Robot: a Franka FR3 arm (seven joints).
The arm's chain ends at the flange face. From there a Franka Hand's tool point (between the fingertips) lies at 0.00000 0.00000 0.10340 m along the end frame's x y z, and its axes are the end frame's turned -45 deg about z.
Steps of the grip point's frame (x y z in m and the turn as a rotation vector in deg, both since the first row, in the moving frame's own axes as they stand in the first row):
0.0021, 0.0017, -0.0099, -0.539, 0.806, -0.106
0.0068, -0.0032, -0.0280, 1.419, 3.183, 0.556
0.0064, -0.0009, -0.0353, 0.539, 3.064, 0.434
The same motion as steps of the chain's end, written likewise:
0.0010, 0.0001, -0.0099, 0.189, 0.951, -0.106
0.0003, -0.0012, -0.0278, 3.254, 1.247, 0.556
0.0007, -0.0006, -0.0351, 2.548, 1.785, 0.434

